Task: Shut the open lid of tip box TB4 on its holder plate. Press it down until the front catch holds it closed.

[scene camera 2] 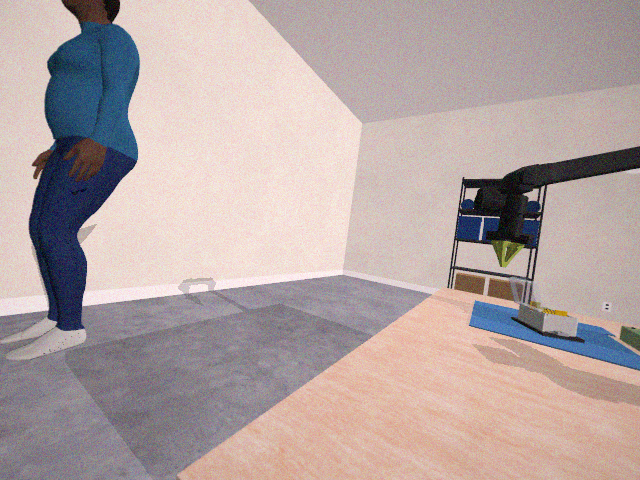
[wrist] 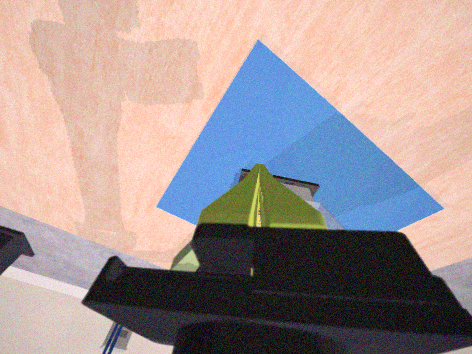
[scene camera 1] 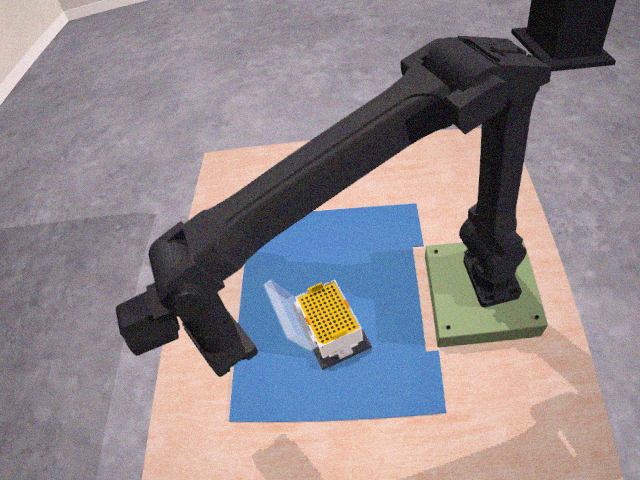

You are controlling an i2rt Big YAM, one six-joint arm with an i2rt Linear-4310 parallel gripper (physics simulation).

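Places are measured from the arm's base along level axes (x ahead, y left, z up), in metres.
Where they show: gripper, fingertip midpoint: [scene camera 2: 502, 267] [wrist: 259, 170] [scene camera 1: 234, 362]; arm's base, link origin: [scene camera 1: 491, 277].
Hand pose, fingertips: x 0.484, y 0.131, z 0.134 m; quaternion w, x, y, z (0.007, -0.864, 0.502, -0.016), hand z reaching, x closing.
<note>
Each offset is from my fingertips to the top centre of the thing. "spot": to the spot under its first point. Level surfaces: height alone.
Tip box TB4 {0.152 m back, 0.124 m right, 0.111 m down} [scene camera 1: 330, 316] [scene camera 2: 546, 321] is white with a yellow, holed rack, and sits on its dark holder plate [scene camera 1: 360, 353] [scene camera 2: 574, 339] [wrist: 300, 181]. Its clear lid {spot: 0.084 m back, 0.105 m right, 0.082 m down} [scene camera 1: 289, 319] [scene camera 2: 523, 290] stands open, tilted up along the box's left side in scene camera 1. My gripper [scene camera 2: 503, 265] [wrist: 259, 170] is shut and empty, with its yellow-green fingertips together. It points down, above and a little left of the lid in scene camera 2. In scene camera 1 the arm hides the fingers. In the wrist view the fingers cover much of the box.
The plate lies on a blue mat {0.177 m down} [scene camera 1: 336, 395] [scene camera 2: 485, 316] [wrist: 235, 115] on the wooden table {0.180 m down} [scene camera 1: 180, 418] [scene camera 2: 387, 403]. The arm's green base [scene camera 1: 449, 294] stands right of the mat in scene camera 1. A person [scene camera 2: 87, 103] and a shelf unit [scene camera 2: 454, 258] are in the room.
</note>
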